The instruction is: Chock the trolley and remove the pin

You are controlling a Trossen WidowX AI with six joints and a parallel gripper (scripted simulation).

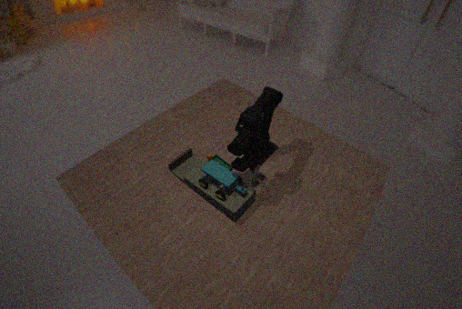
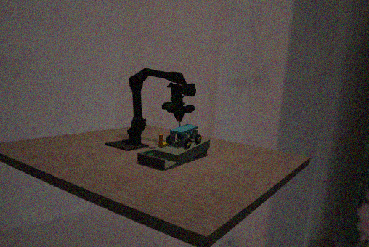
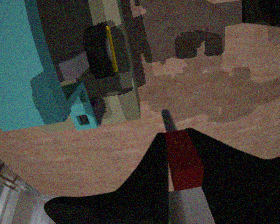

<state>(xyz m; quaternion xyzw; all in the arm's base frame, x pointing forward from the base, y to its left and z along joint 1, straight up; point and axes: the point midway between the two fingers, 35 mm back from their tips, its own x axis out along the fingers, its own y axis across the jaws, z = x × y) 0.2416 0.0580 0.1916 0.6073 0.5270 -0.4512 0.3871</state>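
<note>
The green tray lies 20 cm to the right of my gripper tip, 18 cm below it and 5 cm behind it. Round my gripper tip: grey-green ramp 12 cm below, 11 cm to the right, 9 cm ahead; then red-headed stop pin right at my gripper tip; then trolley 11 cm to the right, 9 cm ahead, 6 cm below.
</note>
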